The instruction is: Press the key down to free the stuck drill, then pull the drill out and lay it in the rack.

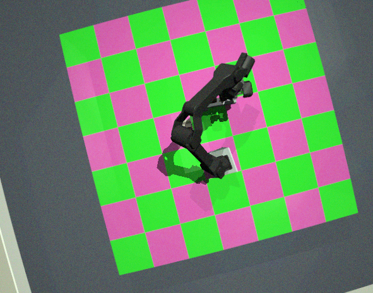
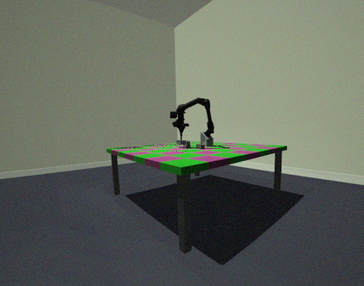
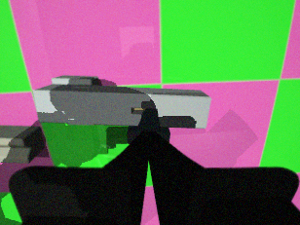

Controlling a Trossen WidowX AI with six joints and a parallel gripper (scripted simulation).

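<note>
Right now the small dark pin is 30 mm below my gripper tip. Also, from my gripper tip: drill 80 mm below, 50 mm to the left, 10 mm ahead; grey holder block 90 mm below, 30 mm to the left; rack 210 mm to the left, 110 mm below, 40 mm behind.
</note>
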